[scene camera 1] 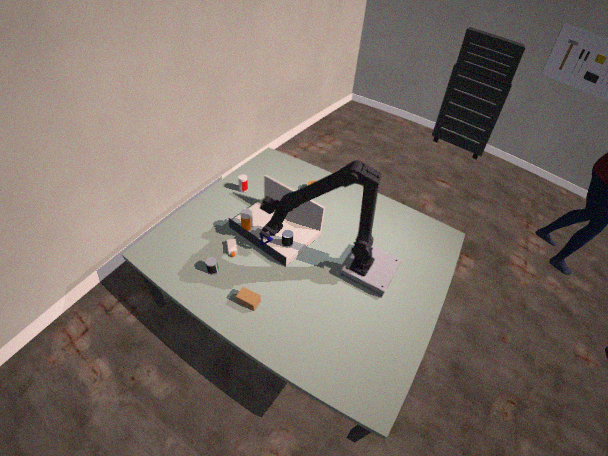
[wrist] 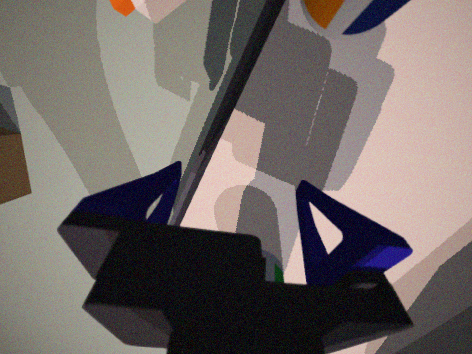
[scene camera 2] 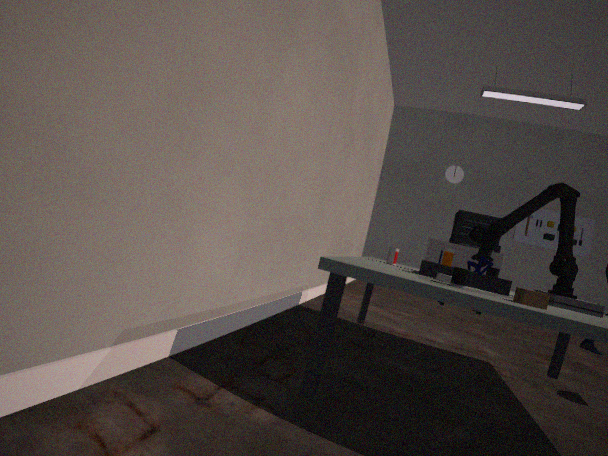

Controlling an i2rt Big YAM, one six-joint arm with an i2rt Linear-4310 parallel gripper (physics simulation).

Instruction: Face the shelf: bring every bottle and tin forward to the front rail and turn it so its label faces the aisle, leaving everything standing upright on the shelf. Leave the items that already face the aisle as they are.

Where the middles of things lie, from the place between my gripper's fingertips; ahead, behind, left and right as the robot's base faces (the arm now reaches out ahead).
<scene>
I see the shelf (scene camera 1: 305, 221) 110 mm to the right of my hand, 40 mm above it and 30 mm ahead of it. From my hand the other things lie so: shelf board (scene camera 1: 304, 234) 110 mm to the right, 40 mm below, 30 mm ahead; then dark front rail (scene camera 2: 484, 282) 50 mm ahead, 30 mm to the left, 20 mm below; then shelf back panel (scene camera 2: 462, 254) 250 mm to the right, 40 mm above, 20 mm ahead.
</scene>
